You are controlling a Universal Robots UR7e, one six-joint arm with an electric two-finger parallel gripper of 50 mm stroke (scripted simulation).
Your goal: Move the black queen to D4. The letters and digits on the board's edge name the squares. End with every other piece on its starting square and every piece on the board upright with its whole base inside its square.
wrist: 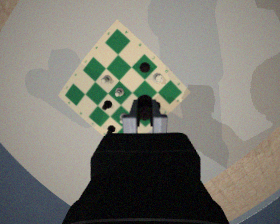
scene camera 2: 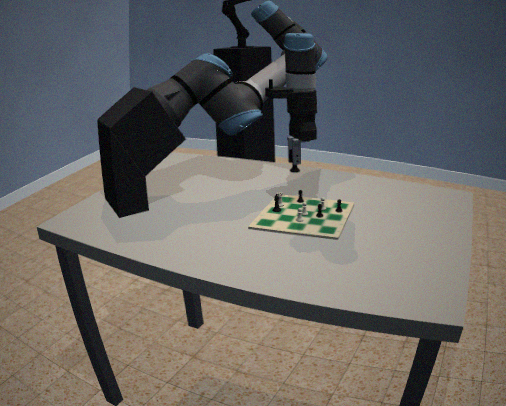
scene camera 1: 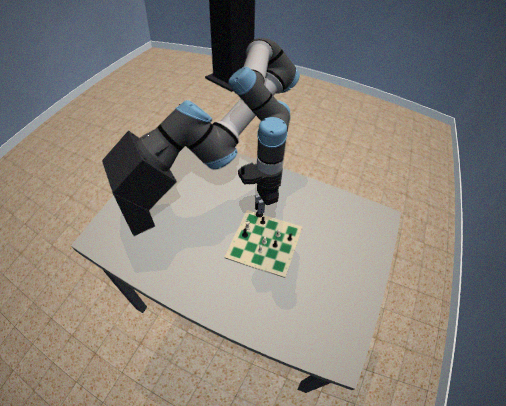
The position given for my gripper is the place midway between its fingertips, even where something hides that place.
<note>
In view: my gripper (scene camera 2: 294,163).
My gripper also shows in the wrist view (wrist: 144,107).
</note>
